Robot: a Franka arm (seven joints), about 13 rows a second.
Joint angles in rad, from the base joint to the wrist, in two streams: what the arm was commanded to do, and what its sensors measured. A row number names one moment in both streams.
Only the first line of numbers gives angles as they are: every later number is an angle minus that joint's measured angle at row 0.
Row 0, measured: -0.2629, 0.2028, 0.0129, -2.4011, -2.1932, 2.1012, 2.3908
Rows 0 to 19, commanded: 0.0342, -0.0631, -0.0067, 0.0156, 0.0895, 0.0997, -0.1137; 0.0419, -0.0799, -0.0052, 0.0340, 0.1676, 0.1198, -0.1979; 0.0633, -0.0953, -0.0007, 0.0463, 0.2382, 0.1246, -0.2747; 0.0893, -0.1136, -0.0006, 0.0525, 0.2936, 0.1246, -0.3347; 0.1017, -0.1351, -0.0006, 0.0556, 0.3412, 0.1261, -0.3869; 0.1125, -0.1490, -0.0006, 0.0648, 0.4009, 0.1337, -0.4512; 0.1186, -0.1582, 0.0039, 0.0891, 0.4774, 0.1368, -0.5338; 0.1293, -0.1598, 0.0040, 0.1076, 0.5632, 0.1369, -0.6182; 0.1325, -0.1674, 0.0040, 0.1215, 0.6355, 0.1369, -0.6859; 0.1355, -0.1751, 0.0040, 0.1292, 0.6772, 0.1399, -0.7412; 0.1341, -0.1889, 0.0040, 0.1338, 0.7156, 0.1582, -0.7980; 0.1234, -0.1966, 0.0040, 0.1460, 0.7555, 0.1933, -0.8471; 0.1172, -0.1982, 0.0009, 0.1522, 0.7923, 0.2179, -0.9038; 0.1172, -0.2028, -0.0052, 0.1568, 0.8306, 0.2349, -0.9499; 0.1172, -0.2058, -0.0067, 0.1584, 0.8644, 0.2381, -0.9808; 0.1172, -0.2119, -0.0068, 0.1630, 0.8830, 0.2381, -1.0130; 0.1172, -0.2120, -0.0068, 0.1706, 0.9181, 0.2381, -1.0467; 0.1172, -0.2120, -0.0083, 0.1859, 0.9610, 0.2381, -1.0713; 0.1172, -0.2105, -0.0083, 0.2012, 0.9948, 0.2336, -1.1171; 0.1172, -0.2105, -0.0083, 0.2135, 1.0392, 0.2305, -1.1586
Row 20, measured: 0.1249, -0.2007, -0.0086, 0.1925, 0.9689, 0.2200, -1.0779
